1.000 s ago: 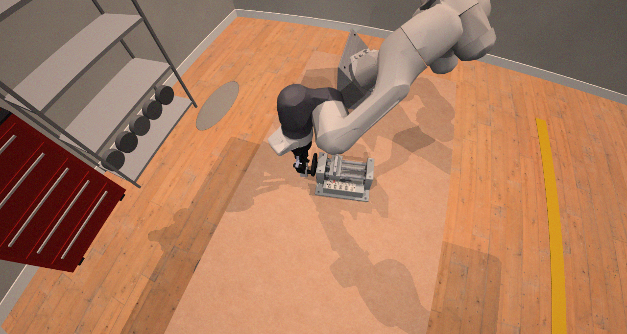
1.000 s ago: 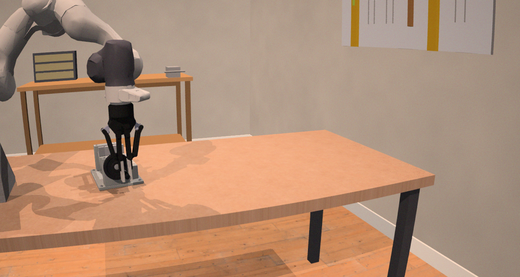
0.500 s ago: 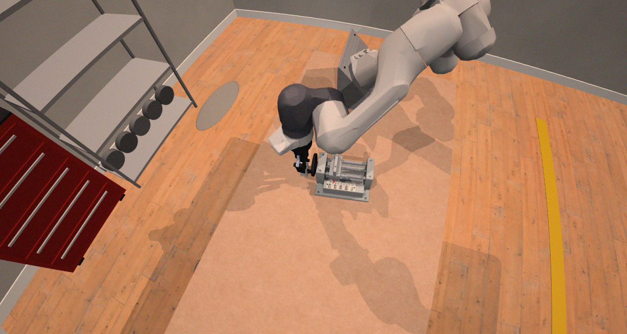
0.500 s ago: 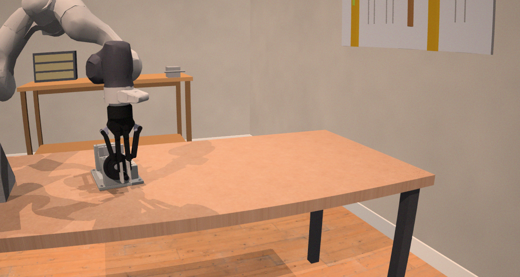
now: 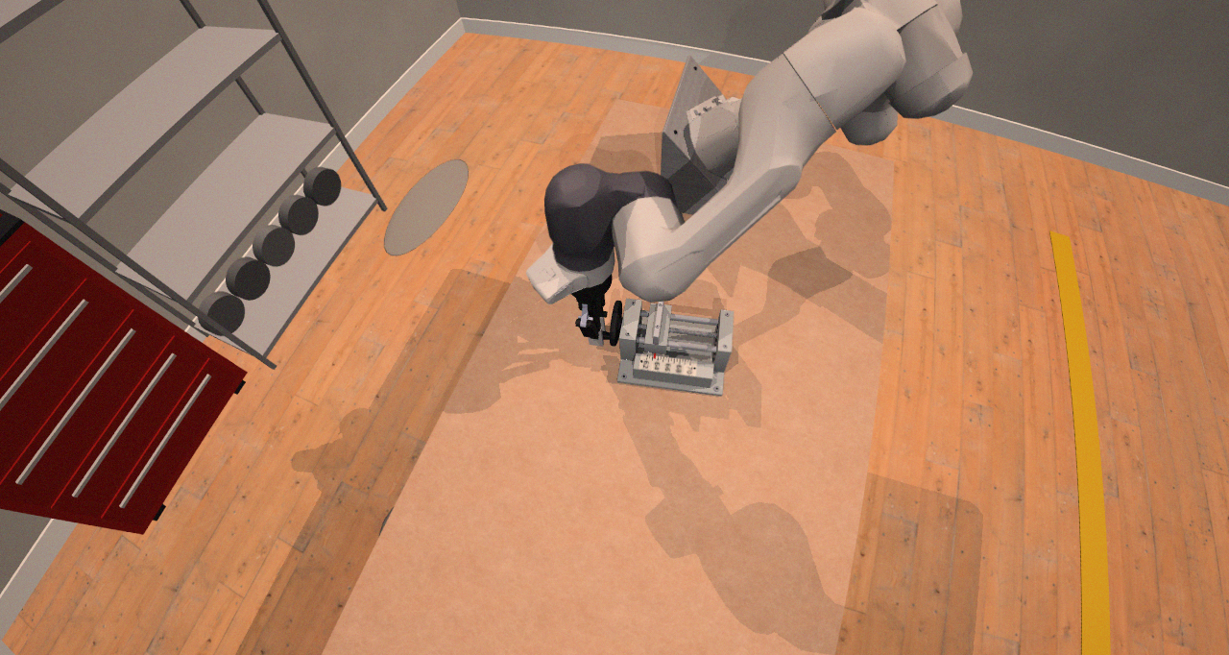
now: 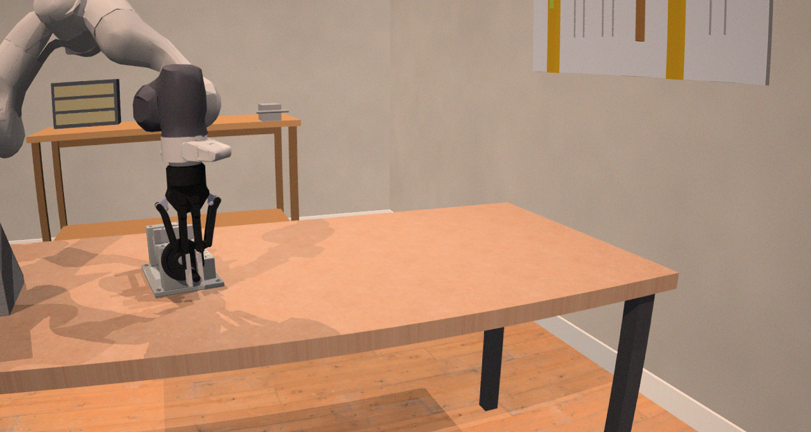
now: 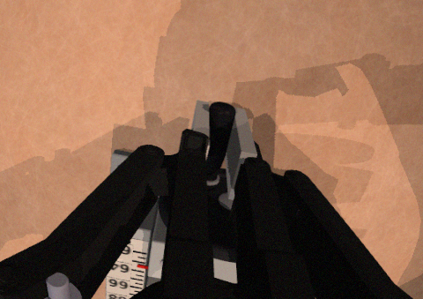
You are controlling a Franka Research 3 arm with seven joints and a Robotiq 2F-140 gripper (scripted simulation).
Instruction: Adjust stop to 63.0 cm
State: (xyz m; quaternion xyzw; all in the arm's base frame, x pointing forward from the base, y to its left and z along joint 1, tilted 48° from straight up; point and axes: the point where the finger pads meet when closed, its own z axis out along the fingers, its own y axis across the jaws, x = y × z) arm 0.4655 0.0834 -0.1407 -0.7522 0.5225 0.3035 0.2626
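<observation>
Now: the black handwheel 20 mm to the left of my hand, 10 mm below it and 10 mm behind it. Round my hand: sliding stop 110 mm to the left, 30 mm behind, 20 mm above.
</observation>
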